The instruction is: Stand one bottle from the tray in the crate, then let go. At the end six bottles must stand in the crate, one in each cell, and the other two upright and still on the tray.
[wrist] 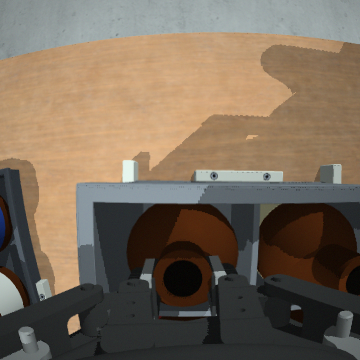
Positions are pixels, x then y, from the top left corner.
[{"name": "gripper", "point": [182, 273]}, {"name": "brown bottle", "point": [180, 235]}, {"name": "grey crate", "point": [105, 211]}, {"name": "bracket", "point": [198, 175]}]
